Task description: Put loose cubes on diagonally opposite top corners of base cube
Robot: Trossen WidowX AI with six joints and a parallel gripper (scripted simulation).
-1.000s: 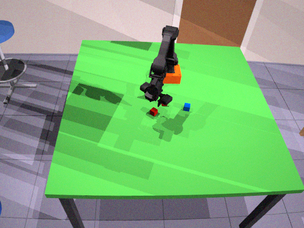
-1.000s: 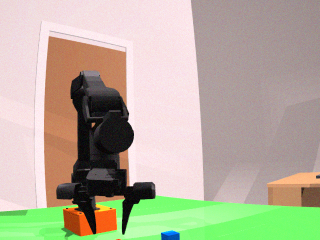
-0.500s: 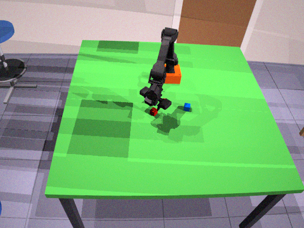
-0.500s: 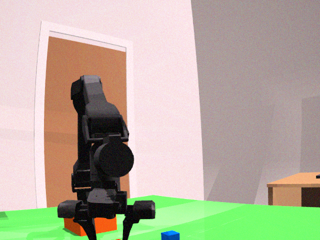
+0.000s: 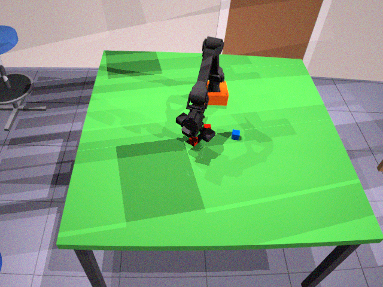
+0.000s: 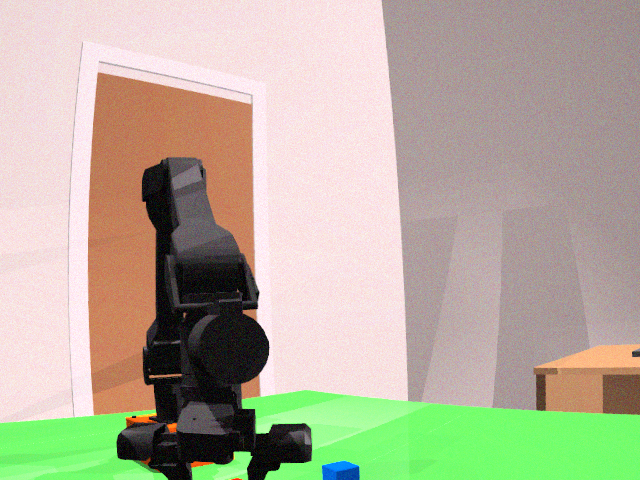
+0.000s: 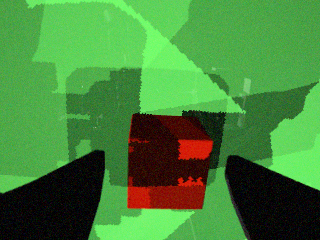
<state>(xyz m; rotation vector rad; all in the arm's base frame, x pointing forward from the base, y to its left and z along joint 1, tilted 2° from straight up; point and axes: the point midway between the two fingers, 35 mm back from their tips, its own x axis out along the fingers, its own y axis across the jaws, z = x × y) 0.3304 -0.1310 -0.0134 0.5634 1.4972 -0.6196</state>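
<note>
The blue cube is 21 cm to the left of my gripper tip, 4 cm behind it and 1 cm below it.
</note>
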